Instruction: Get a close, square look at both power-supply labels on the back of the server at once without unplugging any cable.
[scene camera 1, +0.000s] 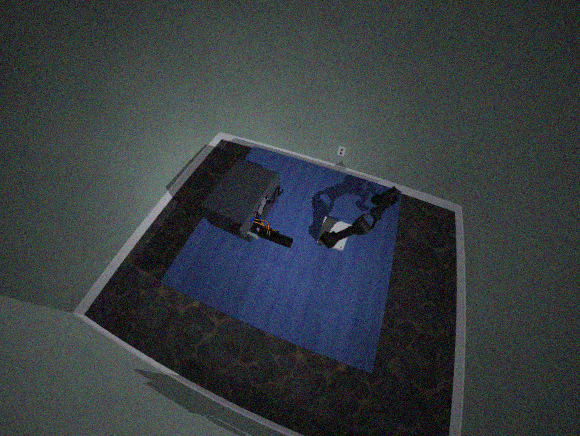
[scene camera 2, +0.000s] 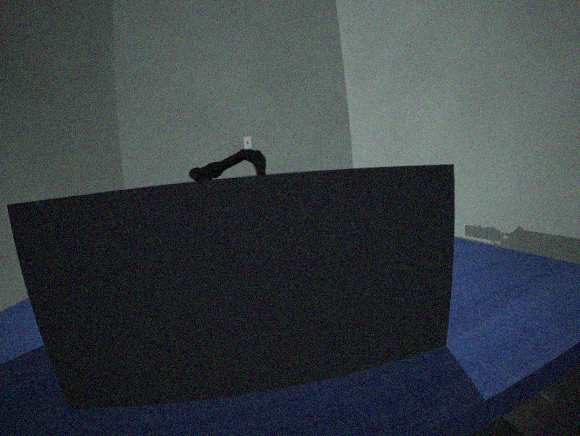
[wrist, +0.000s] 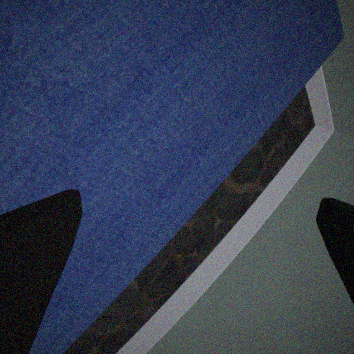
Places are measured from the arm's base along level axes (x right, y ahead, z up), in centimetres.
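Pixels of known places: gripper, fingertip midpoint: (scene camera 1: 385, 209) (wrist: 203, 206); arm's base, origin of the base link: (scene camera 1: 327, 237).
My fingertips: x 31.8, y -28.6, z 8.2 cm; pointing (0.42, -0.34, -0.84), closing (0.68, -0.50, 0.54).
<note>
Ahead of a thing's pixels: the offset from my fingertips to its top centre. "*": to the spot under its first point. Level surfaces: height alone.
The server (scene camera 1: 245, 187) (scene camera 2: 250, 280) is a large dark box at the left of the blue mat in scene view 1; in scene view 2 a broad dark face of it fills the middle. Its cabled side faces the arm, with orange cables @(* dx -45.7, dy +66.6, dz +1.8 cm) (scene camera 1: 264, 223) and a black bar-like part @(* dx -50.5, dy +53.1, dz +1.9 cm) (scene camera 1: 280, 239) near its lower corner. The power-supply labels cannot be made out. My arm (scene camera 1: 367, 225) (scene camera 2: 230, 162) stands across the mat, reaching away from the server toward the far mat edge. My gripper (wrist: 203, 206) is open and empty in the wrist view, which does not show the server.
The arm stands on a white base plate (scene camera 1: 341, 244). The blue mat @(dz -13.5 cm) (scene camera 1: 300, 290) (scene camera 2: 510, 300) (wrist: 125, 100) lies on a dark brown veined surface (scene camera 1: 200, 335) (wrist: 240, 185) with a pale border (scene camera 1: 459, 300) (wrist: 197, 285). A wall outlet (scene camera 1: 341, 150) (scene camera 2: 247, 142) is beyond the arm.
</note>
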